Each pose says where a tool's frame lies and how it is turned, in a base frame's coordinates. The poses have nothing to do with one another.
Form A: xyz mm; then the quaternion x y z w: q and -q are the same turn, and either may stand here.
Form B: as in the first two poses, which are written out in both.
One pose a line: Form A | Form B
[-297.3, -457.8, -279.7, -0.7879, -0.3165, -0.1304, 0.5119] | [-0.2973, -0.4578, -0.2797, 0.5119, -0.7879, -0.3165, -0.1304]
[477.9, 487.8, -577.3, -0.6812, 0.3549, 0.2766, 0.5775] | [0.4779, 0.4878, -0.5773, 0.5775, -0.6812, 0.3549, 0.2766]
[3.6, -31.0, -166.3, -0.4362, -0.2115, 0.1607, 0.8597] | [0.0036, -0.0310, -0.1663, 0.8597, -0.4362, -0.2115, 0.1607]
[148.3, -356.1, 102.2, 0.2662, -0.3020, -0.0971, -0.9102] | [0.1483, -0.3561, 0.1022, 0.9102, -0.2662, 0.3020, 0.0971]
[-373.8, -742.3, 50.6, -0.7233, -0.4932, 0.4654, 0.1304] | [-0.3738, -0.7423, 0.0506, 0.1304, -0.7233, -0.4932, 0.4654]
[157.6, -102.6, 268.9, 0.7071, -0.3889, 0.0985, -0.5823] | [0.1576, -0.1026, 0.2689, 0.5823, -0.7071, 0.3889, -0.0985]
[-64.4, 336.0, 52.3, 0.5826, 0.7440, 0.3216, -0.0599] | [-0.0644, 0.3360, 0.0523, 0.0599, -0.5826, -0.7440, -0.3216]
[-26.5, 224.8, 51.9, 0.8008, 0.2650, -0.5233, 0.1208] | [-0.0265, 0.2248, 0.0519, 0.1208, 0.8008, 0.2650, -0.5233]
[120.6, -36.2, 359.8, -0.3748, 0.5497, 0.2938, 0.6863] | [0.1206, -0.0362, 0.3598, 0.6863, -0.3748, 0.5497, 0.2938]
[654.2, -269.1, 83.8, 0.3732, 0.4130, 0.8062, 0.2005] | [0.6542, -0.2691, 0.0838, 0.2005, 0.3732, 0.4130, 0.8062]
